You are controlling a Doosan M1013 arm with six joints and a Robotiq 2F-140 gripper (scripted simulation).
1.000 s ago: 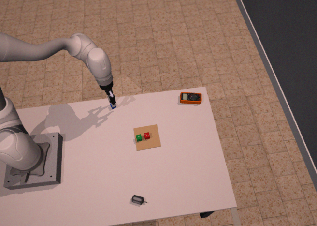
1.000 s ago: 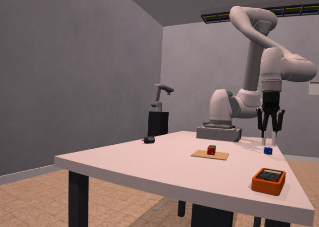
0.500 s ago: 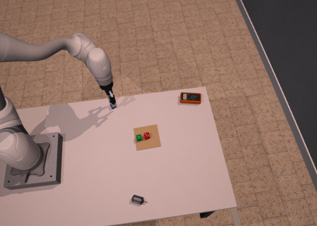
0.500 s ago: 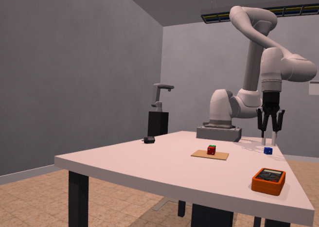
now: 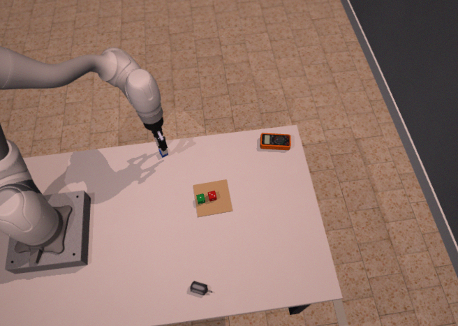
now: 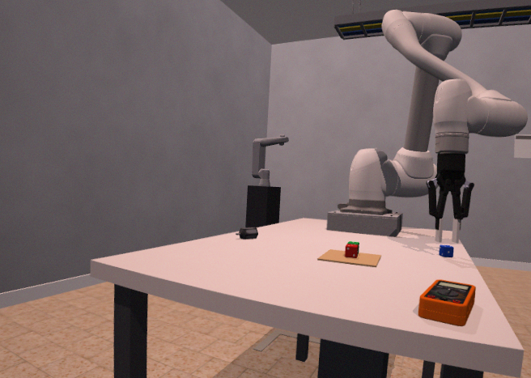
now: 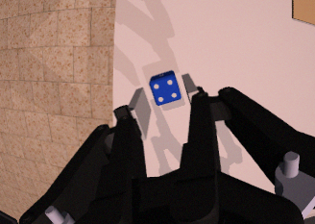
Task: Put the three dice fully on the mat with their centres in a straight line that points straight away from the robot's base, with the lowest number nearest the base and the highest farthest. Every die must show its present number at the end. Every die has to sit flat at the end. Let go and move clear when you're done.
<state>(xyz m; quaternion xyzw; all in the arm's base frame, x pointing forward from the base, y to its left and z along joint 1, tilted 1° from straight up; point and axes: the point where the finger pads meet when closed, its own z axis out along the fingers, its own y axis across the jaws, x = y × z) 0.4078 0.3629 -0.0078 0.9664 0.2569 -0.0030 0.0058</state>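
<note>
My gripper is now 6 cm above the blue die. From my hand the other things lie so: red die: 21 cm ahead, 21 cm to the right, 5 cm below; then green die: 17 cm ahead, 22 cm to the right, 5 cm below; then tan mat: 21 cm ahead, 21 cm to the right, 7 cm below.
</note>
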